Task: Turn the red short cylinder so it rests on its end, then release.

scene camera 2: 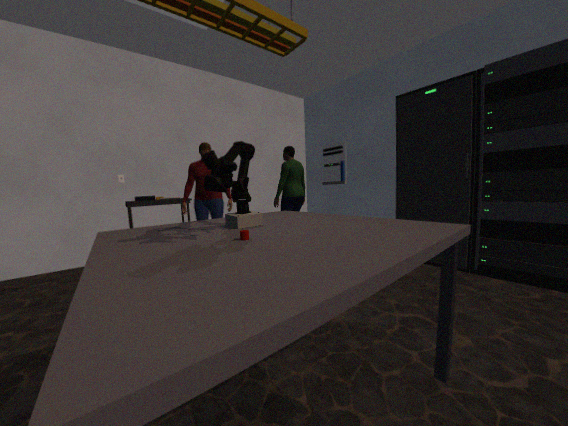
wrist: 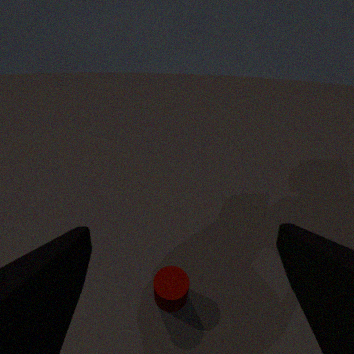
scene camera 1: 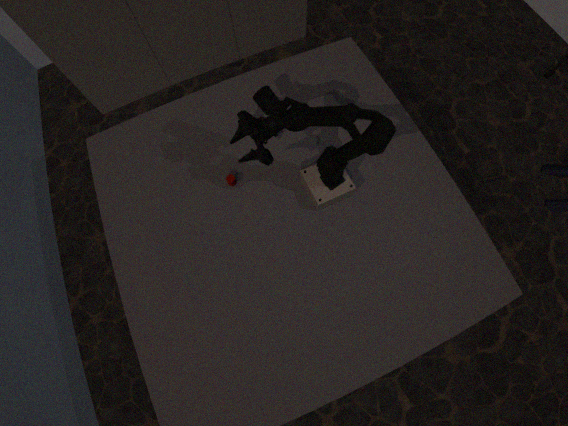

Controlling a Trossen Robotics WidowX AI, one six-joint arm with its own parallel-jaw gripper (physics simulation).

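The red short cylinder stands upright on its end on the table, its round flat top facing up in the wrist view. My gripper is open and empty. It is raised well above the table, apart from the cylinder. In the wrist view the cylinder shows low in the picture, between the two dark fingers but beyond them, down on the table. In scene camera 2 the fingers are too dark to make out.
The arm's pale base block stands near the cylinder. A person in red and a person in green stand behind the table. A dark cabinet and a small side table stand farther off.
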